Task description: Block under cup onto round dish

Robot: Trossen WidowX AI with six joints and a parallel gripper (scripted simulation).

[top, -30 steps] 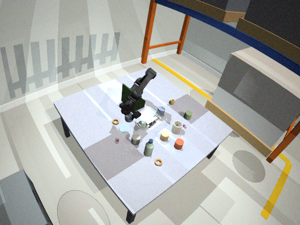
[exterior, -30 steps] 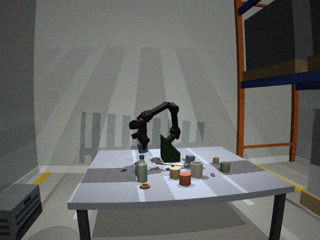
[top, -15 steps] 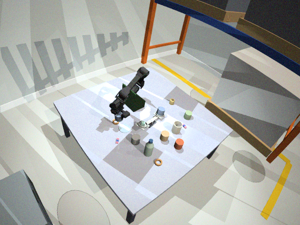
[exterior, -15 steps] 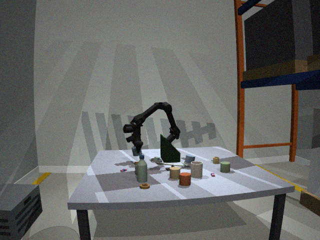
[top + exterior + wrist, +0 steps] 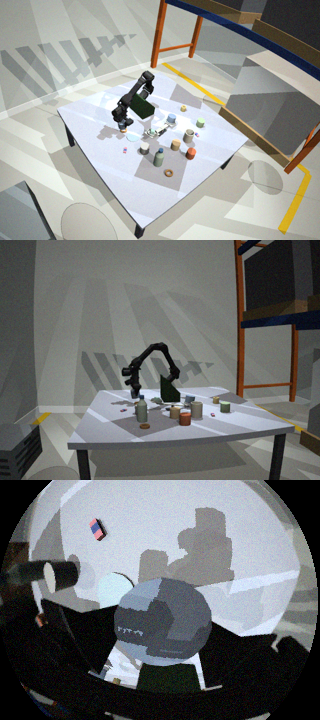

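Now: the pale blue round dish 100 mm ahead of my gripper tip, 30 mm to the left of it and 70 mm below it. The rest, counted from my gripper tip: bottle 410 mm ahead, 10 mm to the right, 30 mm above; small balance 210 mm ahead, 250 mm to the left, 50 mm below; grey cylinder 250 mm ahead, 20 mm to the right, 40 mm below.
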